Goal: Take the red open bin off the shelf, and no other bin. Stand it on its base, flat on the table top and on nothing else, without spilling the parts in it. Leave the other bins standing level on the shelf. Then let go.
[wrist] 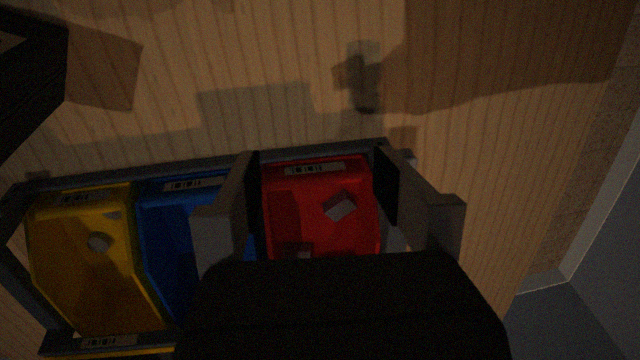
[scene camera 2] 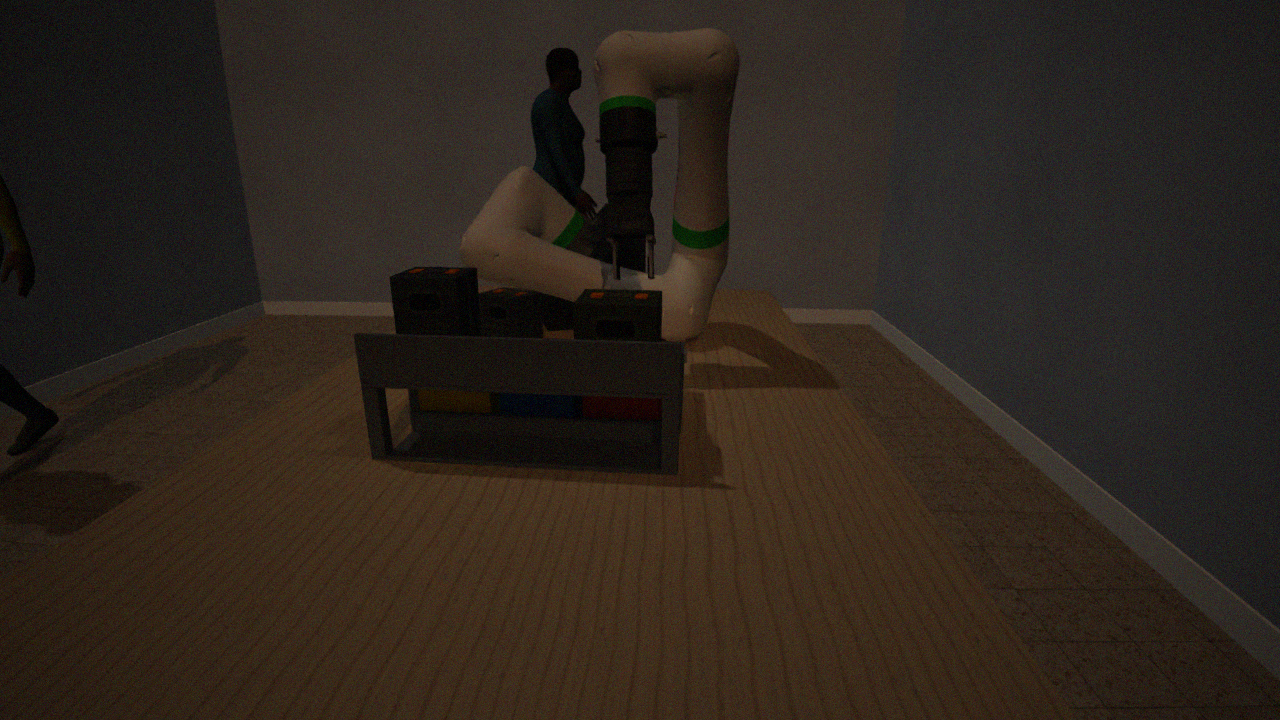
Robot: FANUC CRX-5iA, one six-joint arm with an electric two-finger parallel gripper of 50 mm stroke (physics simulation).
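Observation:
The red open bin sits in the shelf, at the right end of a row. It holds a grey block and another small grey part, partly hidden by the gripper body. A blue bin is beside it, and a yellow bin is at the left end. My gripper is open and empty, pointing down above the shelf. In the wrist view its fingers appear either side of the red bin; the near part of that bin is hidden.
Three dark boxes with orange patches show above the shelf's front board. A dark structure fills the wrist view's upper left. The wooden table top surrounds the shelf. A person stands behind the arm.

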